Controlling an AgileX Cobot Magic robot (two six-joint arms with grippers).
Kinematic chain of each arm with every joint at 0, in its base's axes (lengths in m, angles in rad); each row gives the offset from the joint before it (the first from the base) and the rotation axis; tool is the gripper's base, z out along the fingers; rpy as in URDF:
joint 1: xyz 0 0 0.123 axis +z
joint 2: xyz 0 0 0 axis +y
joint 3: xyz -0.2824 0 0.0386 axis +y
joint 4: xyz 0.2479 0 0.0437 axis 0.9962 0 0.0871
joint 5: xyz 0 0 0 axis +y
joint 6: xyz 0.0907 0 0.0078 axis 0.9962 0 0.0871
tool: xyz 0 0 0 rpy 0 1.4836 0
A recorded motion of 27 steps. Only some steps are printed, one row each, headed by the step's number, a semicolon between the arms.
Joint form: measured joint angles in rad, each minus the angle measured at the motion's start. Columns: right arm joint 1, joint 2, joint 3, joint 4, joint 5, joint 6; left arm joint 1, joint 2, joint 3, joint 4, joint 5, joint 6.
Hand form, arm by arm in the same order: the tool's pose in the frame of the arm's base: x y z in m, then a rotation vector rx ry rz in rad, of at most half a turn. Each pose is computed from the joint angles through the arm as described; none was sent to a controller.
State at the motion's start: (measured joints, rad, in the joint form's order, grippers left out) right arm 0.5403 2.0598 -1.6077 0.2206 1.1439 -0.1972; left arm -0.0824 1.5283 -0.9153 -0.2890 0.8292 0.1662
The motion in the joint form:
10: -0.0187 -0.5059 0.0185 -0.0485 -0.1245 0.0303; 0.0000 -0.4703 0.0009 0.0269 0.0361 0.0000
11: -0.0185 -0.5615 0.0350 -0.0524 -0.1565 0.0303; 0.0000 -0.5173 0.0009 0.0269 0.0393 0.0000
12: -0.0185 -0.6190 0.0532 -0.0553 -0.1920 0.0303; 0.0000 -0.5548 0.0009 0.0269 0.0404 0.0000
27: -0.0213 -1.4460 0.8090 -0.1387 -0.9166 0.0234; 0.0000 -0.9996 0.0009 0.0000 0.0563 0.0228
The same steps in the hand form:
10: 0.2852 0.1792 0.3884 -0.7929 2.3549 0.3719; 0.1996 -0.0345 0.3256 0.1794 2.4654 -0.2836
11: 0.2741 0.1723 0.4035 -0.7715 2.2867 0.3766; 0.1896 -0.0338 0.3346 0.1832 2.4214 -0.2816
12: 0.2620 0.1647 0.4183 -0.7479 2.2153 0.3826; 0.1815 -0.0331 0.3416 0.1858 2.3849 -0.2797
27: 0.1016 0.0600 0.4098 -0.4774 1.4596 0.3528; 0.0690 -0.0259 0.3985 0.2296 1.9486 -0.2703

